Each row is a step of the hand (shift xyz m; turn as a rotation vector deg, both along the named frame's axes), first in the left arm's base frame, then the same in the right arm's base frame.
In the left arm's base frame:
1: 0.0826 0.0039 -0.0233 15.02 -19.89 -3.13
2: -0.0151 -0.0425 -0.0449 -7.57 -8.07 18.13
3: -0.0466 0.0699 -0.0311 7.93 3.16 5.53
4: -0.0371 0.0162 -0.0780 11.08 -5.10 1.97
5: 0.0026 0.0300 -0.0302 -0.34 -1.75 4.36
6: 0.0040 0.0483 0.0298 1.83 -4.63 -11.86
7: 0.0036 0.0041 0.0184 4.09 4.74 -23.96
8: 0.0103 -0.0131 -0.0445 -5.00 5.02 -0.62
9: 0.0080 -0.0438 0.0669 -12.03 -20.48 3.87
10: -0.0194 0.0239 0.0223 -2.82 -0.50 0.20
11: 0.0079 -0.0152 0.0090 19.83 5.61 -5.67
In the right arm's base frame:
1: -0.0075 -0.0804 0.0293 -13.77 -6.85 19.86
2: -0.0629 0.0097 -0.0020 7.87 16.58 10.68
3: 0.0170 0.0018 -0.0879 6.98 -5.57 4.88
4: -0.0523 -0.0061 -0.0704 -0.75 -6.73 10.34
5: -0.0034 -0.0251 -0.0343 2.15 2.67 3.23
6: 0.0541 -0.0085 -0.0155 -11.82 -4.70 -1.93
7: 0.0170 0.0030 0.0085 -14.77 -14.83 -13.24
8: -0.0413 -0.0220 -0.0083 2.29 2.18 -6.37
9: 0.0234 0.0359 0.0680 -11.36 18.98 9.47
10: 0.0305 0.0169 -0.0151 -0.43 2.63 -1.05
11: -0.0022 0.0024 0.0191 1.16 -21.00 3.83

